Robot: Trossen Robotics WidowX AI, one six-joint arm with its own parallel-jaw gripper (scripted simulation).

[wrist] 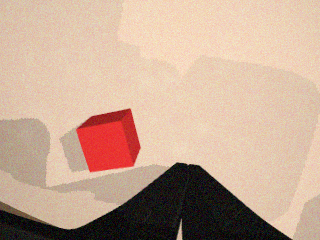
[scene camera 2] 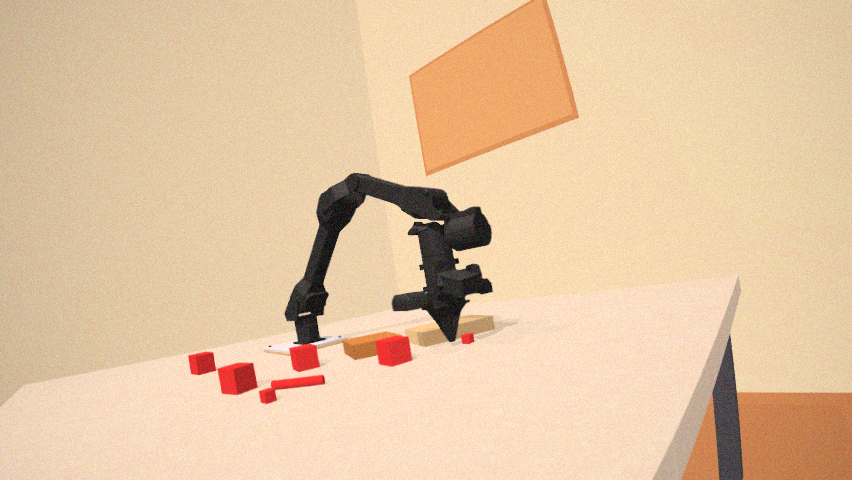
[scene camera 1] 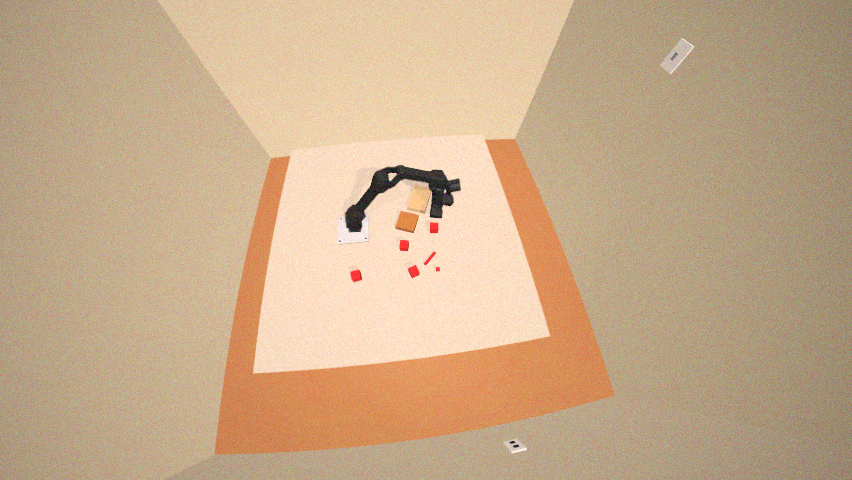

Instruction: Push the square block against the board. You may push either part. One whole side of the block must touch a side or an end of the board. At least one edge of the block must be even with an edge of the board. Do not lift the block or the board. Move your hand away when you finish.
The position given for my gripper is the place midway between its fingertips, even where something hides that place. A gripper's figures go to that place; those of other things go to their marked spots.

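Labels:
Distance of my gripper [scene camera 2: 452, 341]: 720 mm from the lens. That of a pale tan board [scene camera 2: 429, 334]: 760 mm from the lens.

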